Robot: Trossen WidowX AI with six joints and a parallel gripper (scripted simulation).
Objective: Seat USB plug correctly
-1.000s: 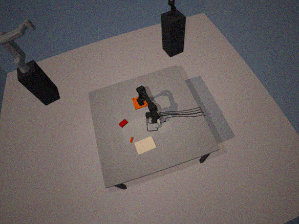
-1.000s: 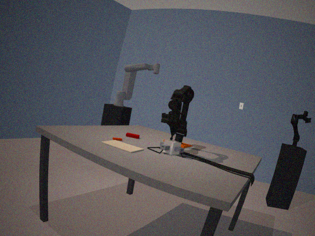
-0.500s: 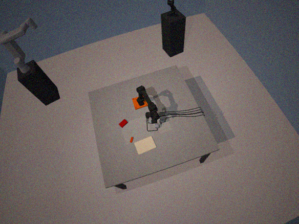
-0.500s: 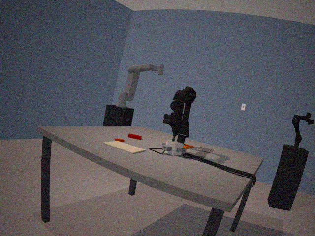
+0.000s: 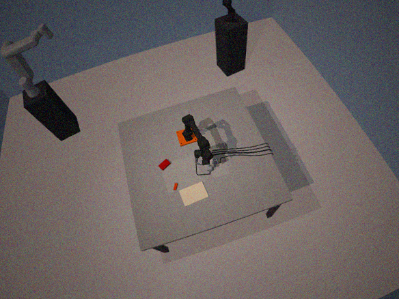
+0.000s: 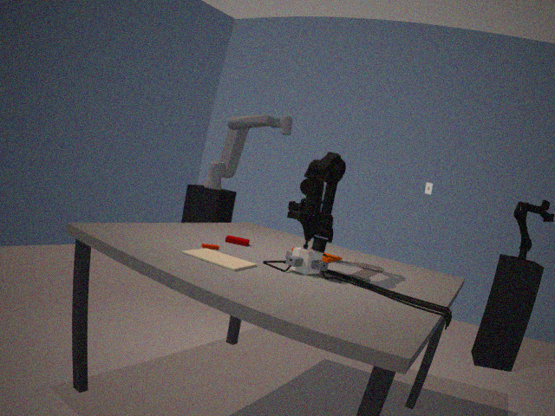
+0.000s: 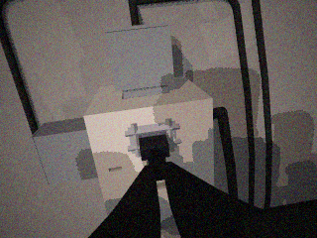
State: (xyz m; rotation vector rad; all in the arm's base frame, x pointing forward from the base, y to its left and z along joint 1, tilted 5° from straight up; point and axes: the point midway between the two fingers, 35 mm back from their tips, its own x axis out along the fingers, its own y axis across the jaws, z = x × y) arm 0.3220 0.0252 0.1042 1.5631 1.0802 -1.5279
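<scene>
The black USB plug lies 20 mm below my gripper tip. Also, from my gripper tip: cream pad (230 mm to the right, 190 mm ahead, 100 mm below); red block (340 mm to the right, 180 mm behind, 100 mm below); small orange piece (340 mm to the right, 100 mm below, 60 mm ahead).
</scene>
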